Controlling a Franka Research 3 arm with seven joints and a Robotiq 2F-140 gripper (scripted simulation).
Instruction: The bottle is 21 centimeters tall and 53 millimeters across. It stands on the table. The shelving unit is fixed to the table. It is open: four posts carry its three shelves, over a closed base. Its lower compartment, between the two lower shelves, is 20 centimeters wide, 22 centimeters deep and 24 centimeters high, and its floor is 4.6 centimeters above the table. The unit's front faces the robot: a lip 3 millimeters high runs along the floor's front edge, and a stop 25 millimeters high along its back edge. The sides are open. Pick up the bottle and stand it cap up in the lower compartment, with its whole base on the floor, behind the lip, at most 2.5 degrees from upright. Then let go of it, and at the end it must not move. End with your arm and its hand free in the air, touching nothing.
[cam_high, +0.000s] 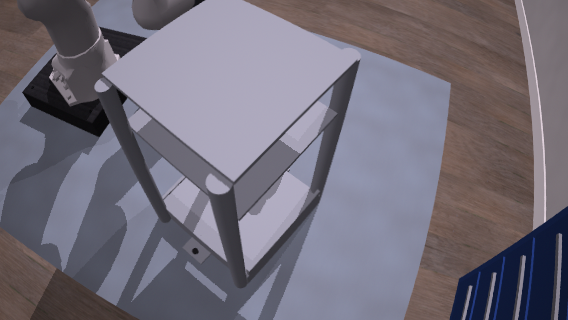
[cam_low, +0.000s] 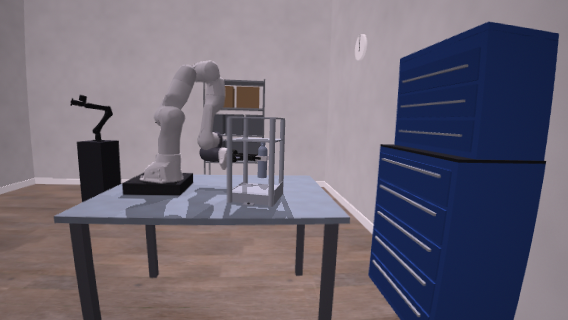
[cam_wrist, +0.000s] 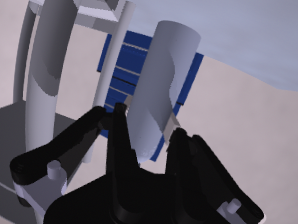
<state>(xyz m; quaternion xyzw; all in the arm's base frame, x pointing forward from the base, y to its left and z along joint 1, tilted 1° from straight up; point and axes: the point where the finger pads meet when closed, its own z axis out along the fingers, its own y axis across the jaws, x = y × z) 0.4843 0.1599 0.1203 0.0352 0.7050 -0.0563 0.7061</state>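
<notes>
Now: the shelving unit 21 cm to the right of my hand and 3 cm above it.
</notes>
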